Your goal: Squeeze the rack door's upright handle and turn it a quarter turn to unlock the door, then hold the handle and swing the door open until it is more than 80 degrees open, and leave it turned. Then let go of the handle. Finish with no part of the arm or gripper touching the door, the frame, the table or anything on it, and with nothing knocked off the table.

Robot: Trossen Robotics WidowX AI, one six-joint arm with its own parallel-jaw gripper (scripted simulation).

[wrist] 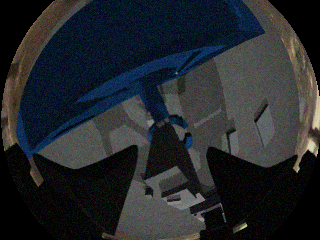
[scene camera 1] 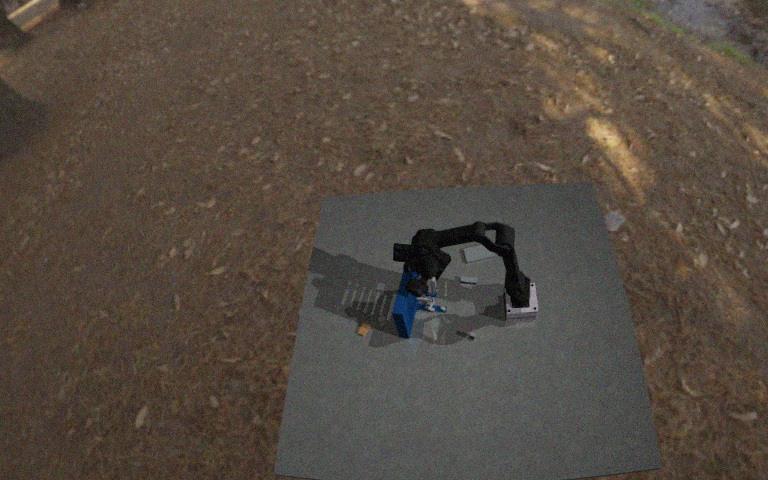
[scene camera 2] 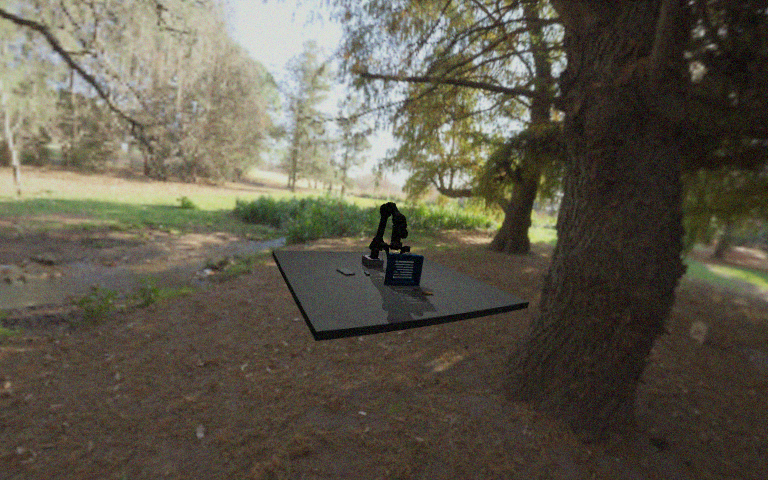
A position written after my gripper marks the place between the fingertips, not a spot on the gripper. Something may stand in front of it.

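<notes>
My gripper point(scene camera 1: 430, 286), seen also at point(wrist: 173, 151), is open and holds nothing. A slatted door point(wrist: 145, 82) is present as well.
</notes>
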